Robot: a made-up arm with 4 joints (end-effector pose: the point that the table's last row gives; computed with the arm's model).
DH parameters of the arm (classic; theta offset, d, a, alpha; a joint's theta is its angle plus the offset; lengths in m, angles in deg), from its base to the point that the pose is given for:
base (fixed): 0 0 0 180
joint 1: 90 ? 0.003 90
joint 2: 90 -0.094 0.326 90
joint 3: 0 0.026 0.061 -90
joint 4: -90 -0.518 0.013 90
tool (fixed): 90 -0.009 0 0
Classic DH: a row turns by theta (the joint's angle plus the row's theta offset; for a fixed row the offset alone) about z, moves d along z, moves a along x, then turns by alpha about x.
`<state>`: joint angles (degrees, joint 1 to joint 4).
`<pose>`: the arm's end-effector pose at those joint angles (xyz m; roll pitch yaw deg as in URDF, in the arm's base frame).
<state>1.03 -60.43 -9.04 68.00</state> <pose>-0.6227 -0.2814 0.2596 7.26 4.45 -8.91</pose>
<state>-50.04 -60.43 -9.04 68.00</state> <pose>-0.1724 -0.6612 0.2596 7.26 4.45 42.16</pose>
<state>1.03 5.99 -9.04 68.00</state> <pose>-0.6173 0.0191 0.0773 74.06 8.99 -0.08</pose>
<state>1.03 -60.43 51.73 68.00</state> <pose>-0.3672 -0.6860 0.0327 -2.64 -22.80 46.76</pose>
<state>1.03 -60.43 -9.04 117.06</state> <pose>-0.6213 -0.2694 0.2544 56.32 4.45 -8.91</pose>
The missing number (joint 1, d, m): -0.398
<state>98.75 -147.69 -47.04 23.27</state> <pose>0.1033 0.4915 0.4144 -113.87 -38.21 -128.61</pose>
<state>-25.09 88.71 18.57 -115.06</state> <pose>-0.7416 0.2383 0.3573 -26.28 -0.41 6.52</pose>
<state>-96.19 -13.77 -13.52 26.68</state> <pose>0.1674 -0.6006 0.1363 12.53 13.12 92.91</pose>
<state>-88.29 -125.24 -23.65 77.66</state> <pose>0.1267 -0.6029 0.5225 -45.25 -13.38 68.61</pose>
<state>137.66 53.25 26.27 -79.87</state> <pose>0.7033 0.0247 0.0093 -23.68 -15.36 -159.24</pose>
